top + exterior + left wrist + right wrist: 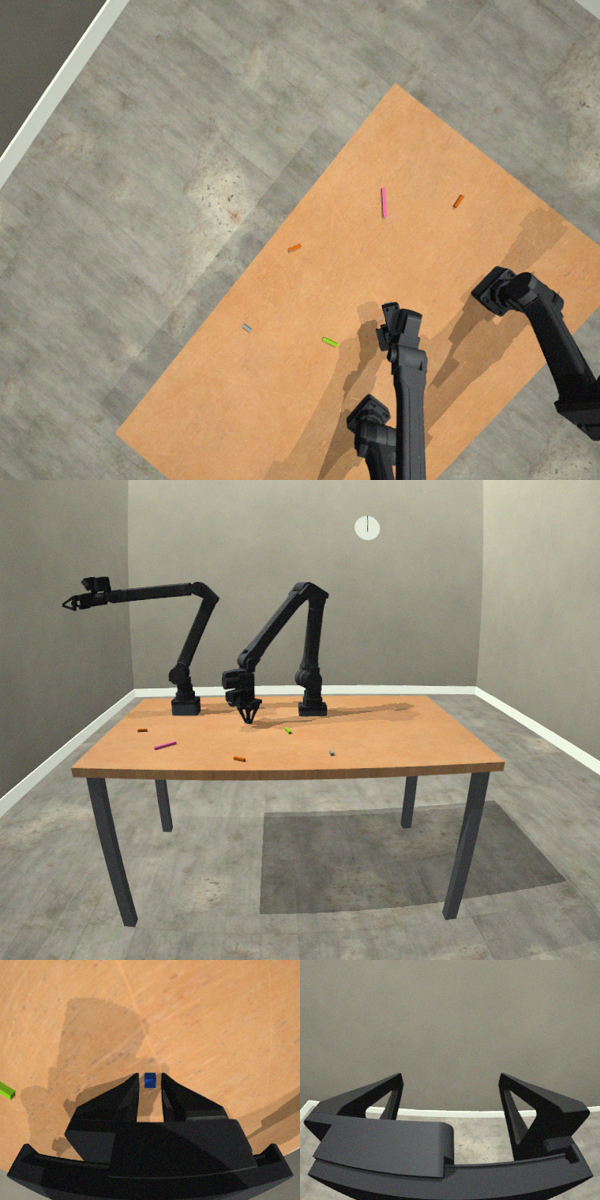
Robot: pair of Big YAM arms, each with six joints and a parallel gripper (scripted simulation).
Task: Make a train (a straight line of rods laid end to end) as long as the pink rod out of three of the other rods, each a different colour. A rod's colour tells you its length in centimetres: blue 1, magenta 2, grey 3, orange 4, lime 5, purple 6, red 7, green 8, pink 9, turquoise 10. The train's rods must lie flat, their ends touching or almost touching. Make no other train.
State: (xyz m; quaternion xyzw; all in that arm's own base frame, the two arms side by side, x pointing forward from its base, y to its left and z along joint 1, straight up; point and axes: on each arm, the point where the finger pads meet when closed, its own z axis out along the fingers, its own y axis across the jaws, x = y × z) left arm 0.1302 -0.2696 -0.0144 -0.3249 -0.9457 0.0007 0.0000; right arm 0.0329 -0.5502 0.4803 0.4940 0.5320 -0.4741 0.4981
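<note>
Right now the blue rod is right at my left hand. Round my left hand: pink rod 280 mm ahead, 270 mm to the right; lime rod 160 mm to the left, 100 mm ahead; grey rod 330 mm ahead, 320 mm to the left.
</note>
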